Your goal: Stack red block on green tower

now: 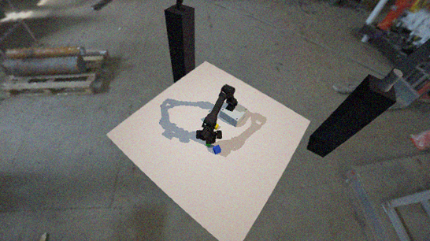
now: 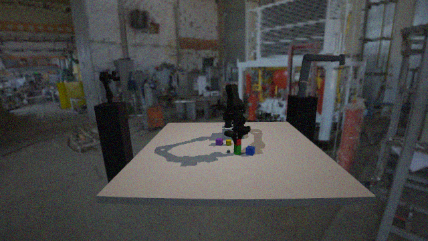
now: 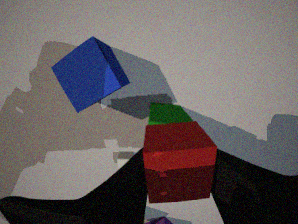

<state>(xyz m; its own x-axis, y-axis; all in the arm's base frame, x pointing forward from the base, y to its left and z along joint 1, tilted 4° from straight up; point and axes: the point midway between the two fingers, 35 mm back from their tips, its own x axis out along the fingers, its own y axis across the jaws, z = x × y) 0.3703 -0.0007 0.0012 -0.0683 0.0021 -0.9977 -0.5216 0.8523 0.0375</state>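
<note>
Right now the red block is 1 cm above my gripper tip. The rest, counted from my gripper tip: small grey piece (3 cm behind, 5 cm to the right, 7 cm below); blue block (1 cm ahead, 9 cm to the left, 5 cm below); yellow block (17 cm behind, 3 cm to the right, 6 cm below).
</note>
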